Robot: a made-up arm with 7 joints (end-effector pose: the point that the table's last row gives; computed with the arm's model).
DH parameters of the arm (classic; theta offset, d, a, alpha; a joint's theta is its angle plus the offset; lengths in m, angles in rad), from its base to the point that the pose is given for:
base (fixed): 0 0 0 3.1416
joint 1: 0 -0.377 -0.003 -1.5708
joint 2: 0 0.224 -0.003 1.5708
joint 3: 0 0.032 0.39 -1.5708
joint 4: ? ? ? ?
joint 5: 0 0.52 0.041 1.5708
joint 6: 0 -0.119 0.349 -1.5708
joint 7: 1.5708 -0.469 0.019 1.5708
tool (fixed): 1.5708 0.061 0 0
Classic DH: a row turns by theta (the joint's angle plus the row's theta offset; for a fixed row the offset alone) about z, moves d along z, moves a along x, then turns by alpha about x.
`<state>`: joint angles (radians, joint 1 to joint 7).
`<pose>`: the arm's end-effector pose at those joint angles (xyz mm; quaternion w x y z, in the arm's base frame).
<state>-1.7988 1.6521 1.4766 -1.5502 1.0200 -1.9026 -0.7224</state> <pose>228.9 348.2 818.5 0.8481 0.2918 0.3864 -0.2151</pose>
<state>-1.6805 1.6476 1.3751 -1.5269 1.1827 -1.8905 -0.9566</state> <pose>304.7 321.8 892.5 0.8501 0.2126 0.4236 -0.2297</pose>
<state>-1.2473 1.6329 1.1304 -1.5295 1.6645 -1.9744 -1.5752</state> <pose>513.9 194.9 1089.9 0.7667 0.0186 0.5764 -0.2823</pose>
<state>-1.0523 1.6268 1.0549 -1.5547 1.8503 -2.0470 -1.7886</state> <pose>597.3 124.0 1146.1 0.6972 -0.0335 0.6535 -0.2927</pose>
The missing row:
joint 4: 1.5708 -0.003 0.08 1.5708
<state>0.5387 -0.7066 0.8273 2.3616 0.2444 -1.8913 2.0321</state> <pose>185.4 -772.6 624.3 0.2840 -0.2579 -0.1716 0.9074</pose>
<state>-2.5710 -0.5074 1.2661 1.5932 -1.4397 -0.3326 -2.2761</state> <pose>56.7 418.7 202.1 0.0550 -0.3934 -0.4329 -0.8092</pose>
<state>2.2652 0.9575 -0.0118 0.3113 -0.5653 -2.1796 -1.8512</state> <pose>-888.6 -211.5 1052.3 0.7392 0.6212 0.2583 0.0303</pose>
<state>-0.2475 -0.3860 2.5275 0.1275 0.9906 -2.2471 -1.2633</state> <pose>-280.8 -1228.6 338.3 0.5497 0.4762 0.3034 0.6156</pose>
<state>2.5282 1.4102 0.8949 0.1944 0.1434 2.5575 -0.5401</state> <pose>-778.5 1230.7 1263.1 0.5423 0.3525 -0.0422 -0.7615</pose>
